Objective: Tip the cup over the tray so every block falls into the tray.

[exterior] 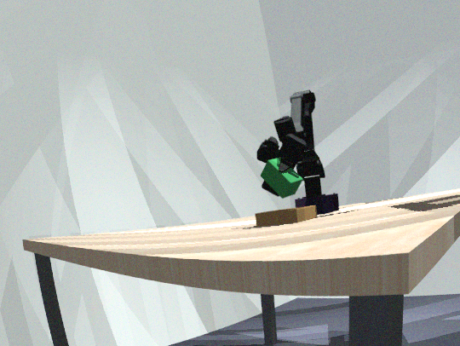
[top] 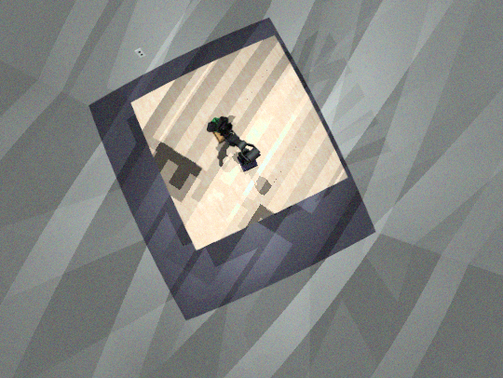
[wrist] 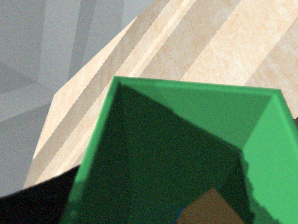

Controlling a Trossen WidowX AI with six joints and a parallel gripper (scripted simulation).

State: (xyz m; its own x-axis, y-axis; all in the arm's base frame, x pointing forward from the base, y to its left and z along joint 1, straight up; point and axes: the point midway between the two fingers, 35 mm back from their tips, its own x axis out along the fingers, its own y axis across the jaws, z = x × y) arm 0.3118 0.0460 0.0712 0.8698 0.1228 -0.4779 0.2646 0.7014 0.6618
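Now: gripper tip 3 cm past the tan block. Also, from my gripper tip: red block: 3 cm behind, 2 cm below, 1 cm to the left; then blue block: 3 cm below, 2 cm to the left, 2 cm behind; then green square cup: 2 cm to the left, 2 cm behind, 1 cm below.
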